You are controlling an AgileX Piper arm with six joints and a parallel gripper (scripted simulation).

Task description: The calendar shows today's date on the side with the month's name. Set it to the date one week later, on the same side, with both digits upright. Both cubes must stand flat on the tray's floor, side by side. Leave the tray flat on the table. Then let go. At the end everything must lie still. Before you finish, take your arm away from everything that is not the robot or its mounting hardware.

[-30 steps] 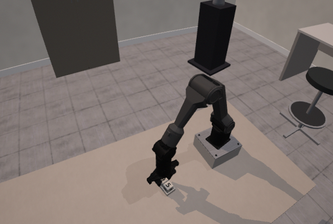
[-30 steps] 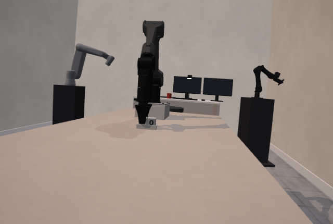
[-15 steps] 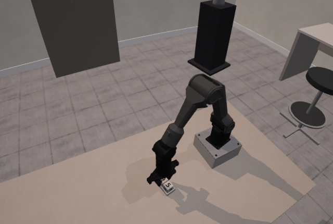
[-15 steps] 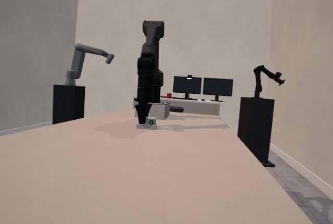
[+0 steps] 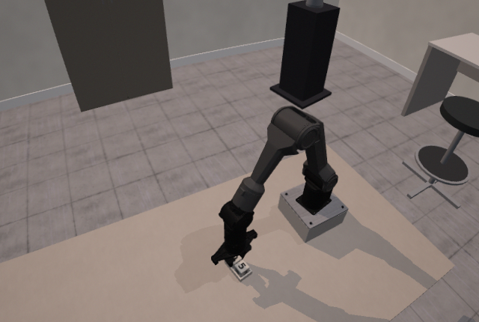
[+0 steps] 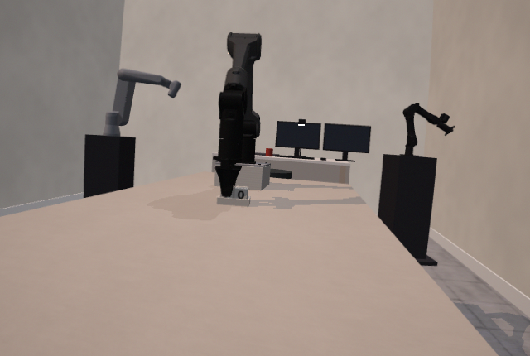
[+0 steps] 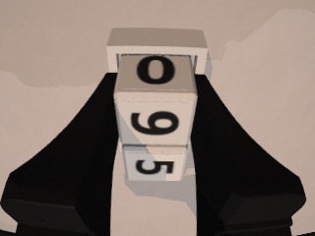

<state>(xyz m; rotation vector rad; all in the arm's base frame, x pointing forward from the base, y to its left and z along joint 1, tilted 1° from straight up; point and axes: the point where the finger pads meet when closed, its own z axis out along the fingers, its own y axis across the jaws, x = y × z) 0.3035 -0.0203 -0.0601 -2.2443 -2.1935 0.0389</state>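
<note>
Right now my hand is right at the white number cube. Also, from my hand: tray (2 cm to the left, 2 cm below).
</note>
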